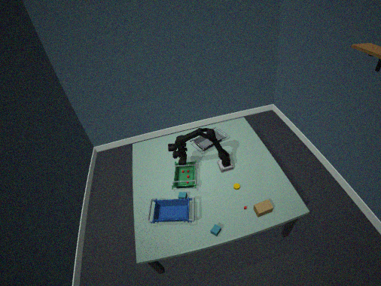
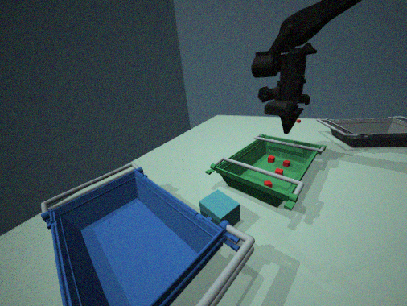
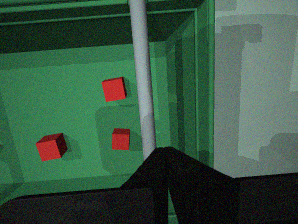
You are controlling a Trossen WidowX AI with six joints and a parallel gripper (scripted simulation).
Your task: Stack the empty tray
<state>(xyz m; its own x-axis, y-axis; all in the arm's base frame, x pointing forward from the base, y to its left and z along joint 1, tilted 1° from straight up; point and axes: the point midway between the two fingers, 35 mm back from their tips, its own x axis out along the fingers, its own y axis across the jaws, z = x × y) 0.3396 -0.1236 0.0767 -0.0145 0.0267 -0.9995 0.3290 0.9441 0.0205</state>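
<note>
Now: the grey tray 31 cm behind my gripper tip, 25 cm to the right of it and 5 cm below it. From my gripper tip the other things lie so: brown box 63 cm to the left, 41 cm behind, 6 cm below; then yellow block 36 cm to the left, 33 cm behind, 8 cm below.
</note>
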